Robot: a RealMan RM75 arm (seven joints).
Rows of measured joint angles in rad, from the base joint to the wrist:
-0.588 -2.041 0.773 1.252 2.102 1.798 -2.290
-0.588 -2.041 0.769 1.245 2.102 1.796 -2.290
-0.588 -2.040 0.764 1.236 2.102 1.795 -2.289
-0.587 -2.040 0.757 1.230 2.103 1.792 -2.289
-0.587 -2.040 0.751 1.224 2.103 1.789 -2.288
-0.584 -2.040 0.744 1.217 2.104 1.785 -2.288
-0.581 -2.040 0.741 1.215 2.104 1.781 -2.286
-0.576 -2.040 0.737 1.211 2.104 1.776 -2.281
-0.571 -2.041 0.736 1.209 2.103 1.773 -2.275
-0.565 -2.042 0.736 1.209 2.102 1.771 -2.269
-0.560 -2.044 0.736 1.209 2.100 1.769 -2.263
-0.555 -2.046 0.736 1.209 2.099 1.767 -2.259
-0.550 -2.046 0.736 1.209 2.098 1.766 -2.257
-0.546 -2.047 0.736 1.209 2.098 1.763 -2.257
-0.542 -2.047 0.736 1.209 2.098 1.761 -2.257
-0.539 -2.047 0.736 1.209 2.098 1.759 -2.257
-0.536 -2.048 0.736 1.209 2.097 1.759 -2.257
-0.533 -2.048 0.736 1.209 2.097 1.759 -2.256
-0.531 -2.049 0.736 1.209 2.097 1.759 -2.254
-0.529 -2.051 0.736 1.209 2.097 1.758 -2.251
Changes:
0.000 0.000 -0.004 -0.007 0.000 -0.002 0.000
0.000 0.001 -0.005 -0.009 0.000 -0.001 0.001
0.001 0.000 -0.007 -0.006 0.001 -0.003 0.000
0.000 0.000 -0.006 -0.006 0.000 -0.003 0.001
0.003 0.000 -0.007 -0.007 0.001 -0.004 0.000
0.003 0.000 -0.003 -0.002 0.000 -0.004 0.002
0.005 0.000 -0.004 -0.004 0.000 -0.005 0.005
0.005 -0.001 -0.001 -0.002 -0.001 -0.003 0.006
0.006 -0.001 0.000 0.000 -0.001 -0.002 0.006
0.005 -0.002 0.000 0.000 -0.002 -0.002 0.006
0.005 -0.002 0.000 0.000 -0.001 -0.002 0.004
0.005 0.000 0.000 0.000 -0.001 -0.001 0.002
0.004 -0.001 0.000 0.000 0.000 -0.003 0.000
0.004 0.000 0.000 0.000 0.000 -0.002 0.000
0.003 0.000 0.000 0.000 0.000 -0.002 0.000
0.003 -0.001 0.000 0.000 -0.001 0.000 0.000
0.003 0.000 0.000 0.000 0.000 0.000 0.001
0.002 -0.001 0.000 0.000 0.000 0.000 0.002
0.002 -0.002 0.000 0.000 0.000 -0.001 0.003

